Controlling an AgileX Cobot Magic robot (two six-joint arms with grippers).
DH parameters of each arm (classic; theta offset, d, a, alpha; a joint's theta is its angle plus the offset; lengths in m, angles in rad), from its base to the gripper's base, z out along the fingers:
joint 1: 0 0.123 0 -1.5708
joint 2: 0.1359 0 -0.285 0
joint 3: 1.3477 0 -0.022 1.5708
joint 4: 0 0.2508 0 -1.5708
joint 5: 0 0 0.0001 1.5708
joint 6: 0 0.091 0 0
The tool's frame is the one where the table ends.
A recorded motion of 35 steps. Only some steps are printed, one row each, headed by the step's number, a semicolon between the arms.
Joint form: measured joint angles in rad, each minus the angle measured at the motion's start. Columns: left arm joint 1, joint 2, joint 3, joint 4, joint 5, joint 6; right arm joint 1, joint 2, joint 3, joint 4, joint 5, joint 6.
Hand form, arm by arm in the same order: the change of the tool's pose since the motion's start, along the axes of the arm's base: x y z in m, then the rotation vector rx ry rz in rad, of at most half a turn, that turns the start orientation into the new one. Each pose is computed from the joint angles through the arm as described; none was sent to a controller.
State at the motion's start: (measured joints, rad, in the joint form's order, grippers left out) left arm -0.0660 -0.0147 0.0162 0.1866 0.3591 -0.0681; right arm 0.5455 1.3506 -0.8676 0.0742 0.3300 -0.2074
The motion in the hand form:
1: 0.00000 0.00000 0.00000 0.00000 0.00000 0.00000; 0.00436 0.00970 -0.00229 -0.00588 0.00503 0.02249
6: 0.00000 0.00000 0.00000 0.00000 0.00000 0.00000; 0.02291 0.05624 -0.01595 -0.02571 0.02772 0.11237
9: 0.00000 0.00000 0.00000 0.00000 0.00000 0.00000; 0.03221 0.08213 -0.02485 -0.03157 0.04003 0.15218
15: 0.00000 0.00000 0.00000 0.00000 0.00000 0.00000; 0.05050 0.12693 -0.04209 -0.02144 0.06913 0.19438
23: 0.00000 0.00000 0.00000 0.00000 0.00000 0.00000; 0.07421 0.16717 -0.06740 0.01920 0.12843 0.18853
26: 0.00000 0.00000 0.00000 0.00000 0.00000 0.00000; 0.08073 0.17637 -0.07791 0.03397 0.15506 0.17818
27: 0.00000 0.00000 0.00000 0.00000 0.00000 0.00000; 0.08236 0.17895 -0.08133 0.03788 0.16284 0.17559
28: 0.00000 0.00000 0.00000 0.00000 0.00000 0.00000; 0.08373 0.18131 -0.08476 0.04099 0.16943 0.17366
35: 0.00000 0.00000 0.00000 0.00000 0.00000 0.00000; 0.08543 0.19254 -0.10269 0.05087 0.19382 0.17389
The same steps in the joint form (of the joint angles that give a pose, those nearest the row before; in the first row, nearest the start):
1: 0.0000 0.0000 0.0000 0.0000 0.0000 0.0000; 0.0207 0.0356 -0.0253 0.0000 -0.0028 -0.0031
6: 0.0000 0.0000 0.0000 0.0000 0.0000 0.0000; 0.1086 0.2025 -0.1501 0.0002 -0.0149 -0.0072
9: 0.0000 0.0000 0.0000 0.0000 0.0000 0.0000; 0.1499 0.2944 -0.2260 0.0042 -0.0173 -0.0078
15: 0.0000 0.0000 0.0000 0.0000 0.0000 0.0000; 0.2041 0.4616 -0.3828 0.0340 -0.0106 -0.0081
23: 0.0000 0.0000 0.0000 0.0000 0.0000 0.0000; 0.2284 0.6450 -0.5636 0.1094 0.0086 -0.0082
26: 0.0000 0.0000 0.0000 0.0000 0.0000 0.0000; 0.2306 0.6977 -0.6092 0.1408 0.0137 -0.0090
27: 0.0000 0.0000 0.0000 0.0000 0.0000 0.0000; 0.2315 0.7128 -0.6212 0.1504 0.0143 -0.0101
28: 0.0000 0.0000 0.0000 0.0000 0.0000 0.0000; 0.2325 0.7269 -0.6313 0.1590 0.0137 -0.0116
35: 0.0000 0.0000 0.0000 0.0000 0.0000 0.0000; 0.2452 0.7854 -0.6596 0.1988 -0.0036 -0.0257

